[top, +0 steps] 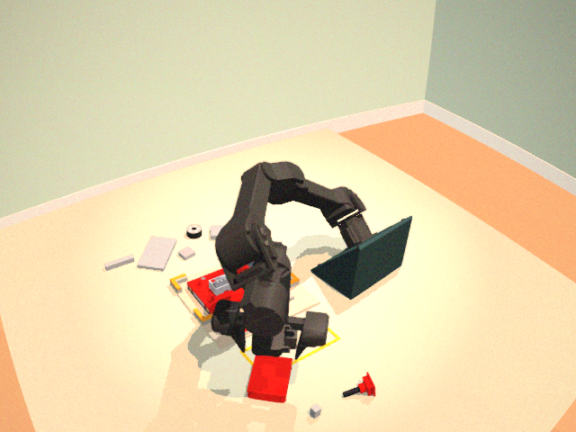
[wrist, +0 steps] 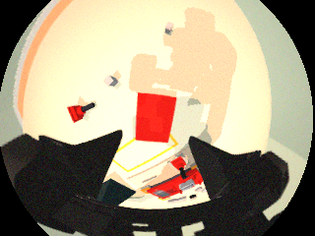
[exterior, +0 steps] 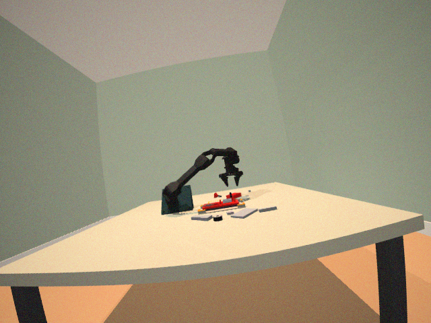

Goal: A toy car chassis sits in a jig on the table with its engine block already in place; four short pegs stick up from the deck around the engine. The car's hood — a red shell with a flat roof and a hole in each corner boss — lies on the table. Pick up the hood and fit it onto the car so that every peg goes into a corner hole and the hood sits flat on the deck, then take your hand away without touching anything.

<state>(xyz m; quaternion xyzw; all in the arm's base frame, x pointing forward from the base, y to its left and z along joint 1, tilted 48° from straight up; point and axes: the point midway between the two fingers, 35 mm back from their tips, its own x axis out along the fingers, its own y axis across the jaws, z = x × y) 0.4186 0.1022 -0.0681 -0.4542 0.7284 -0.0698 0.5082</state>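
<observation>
Now: the red hood 7 cm below my gripper tip. The rest, counted from my gripper tip: black wheel (47 cm to the right, 19 cm behind, 7 cm below); then grey engine block (24 cm to the right, 10 cm behind, 6 cm below).
</observation>
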